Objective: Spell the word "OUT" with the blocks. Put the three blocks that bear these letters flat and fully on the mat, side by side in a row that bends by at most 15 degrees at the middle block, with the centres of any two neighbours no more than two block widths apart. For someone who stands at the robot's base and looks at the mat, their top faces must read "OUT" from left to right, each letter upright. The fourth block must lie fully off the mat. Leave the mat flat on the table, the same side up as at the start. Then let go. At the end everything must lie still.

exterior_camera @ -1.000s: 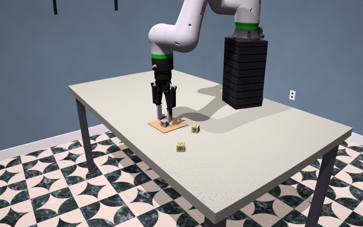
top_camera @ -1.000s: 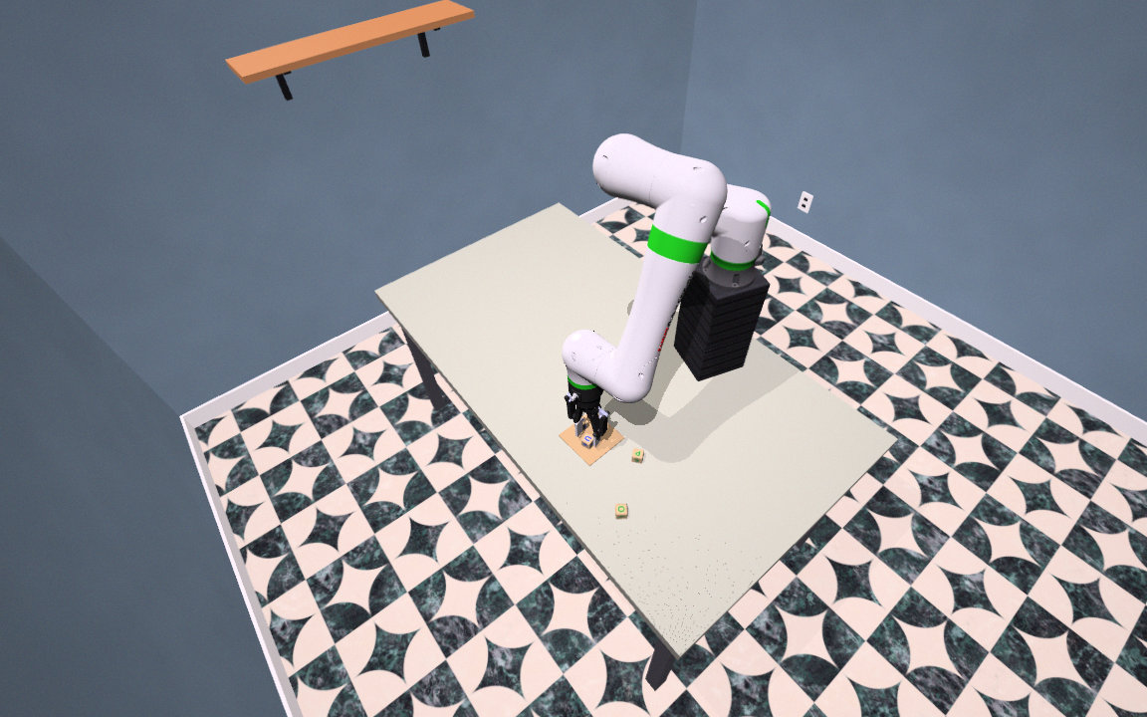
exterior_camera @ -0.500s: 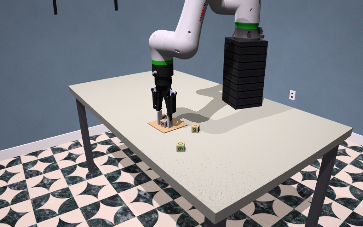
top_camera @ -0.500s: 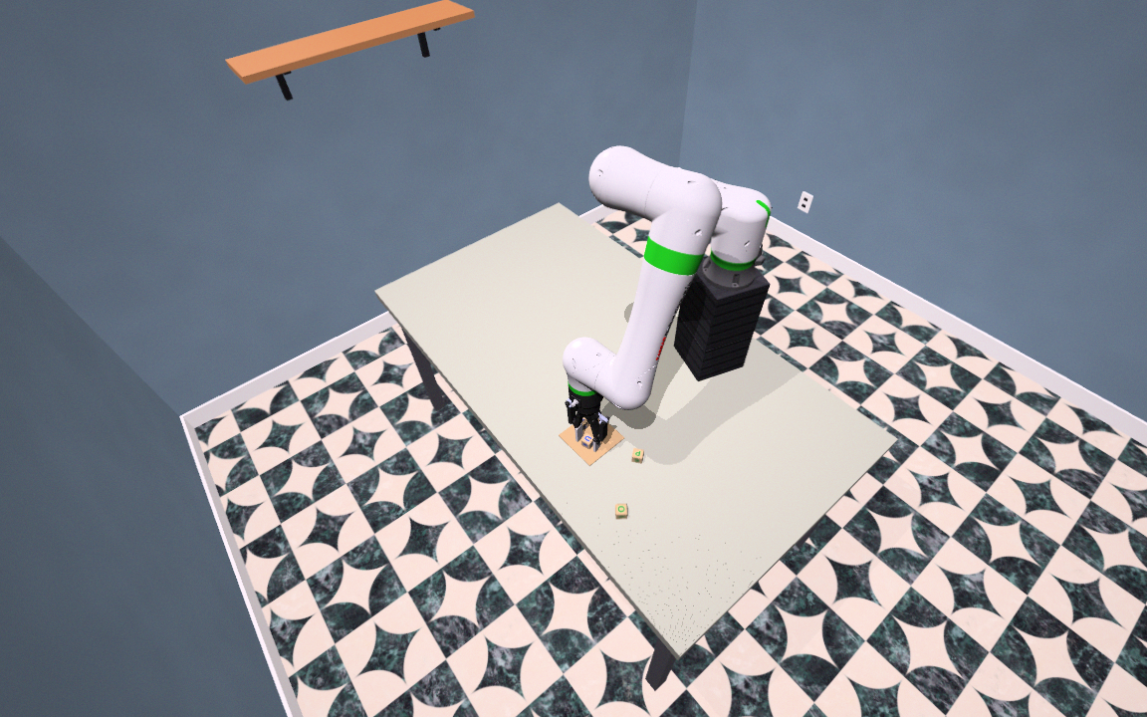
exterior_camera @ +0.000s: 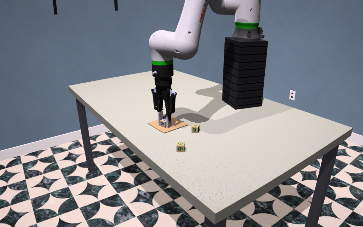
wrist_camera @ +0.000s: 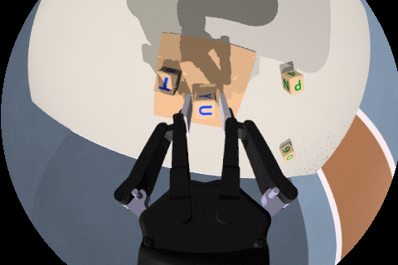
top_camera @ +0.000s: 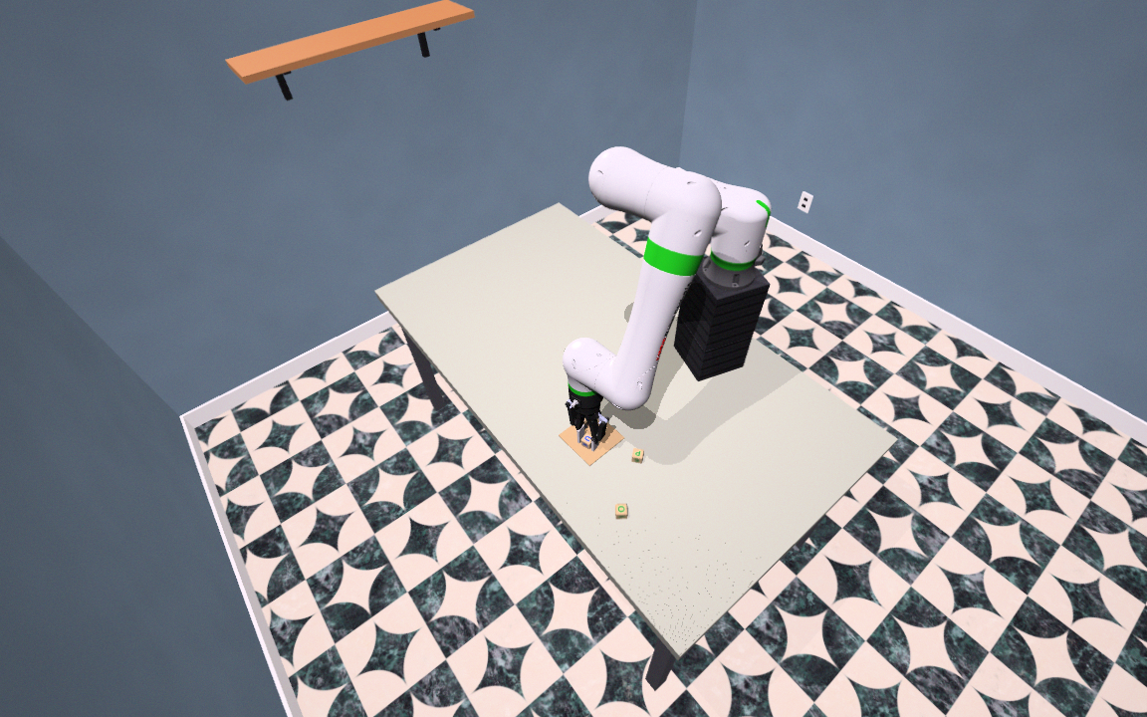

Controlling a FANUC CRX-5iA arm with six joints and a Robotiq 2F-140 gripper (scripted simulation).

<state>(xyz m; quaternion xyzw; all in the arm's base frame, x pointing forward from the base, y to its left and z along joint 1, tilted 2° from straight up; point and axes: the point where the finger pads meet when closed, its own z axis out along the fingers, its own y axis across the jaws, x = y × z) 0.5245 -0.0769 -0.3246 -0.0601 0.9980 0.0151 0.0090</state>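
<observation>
Right now the tan mat is 3 cm behind my hand, 1 cm to the right of it and 4 cm below it. Round my hand: wooden block (11 cm ahead, 21 cm to the left, 2 cm below).
</observation>
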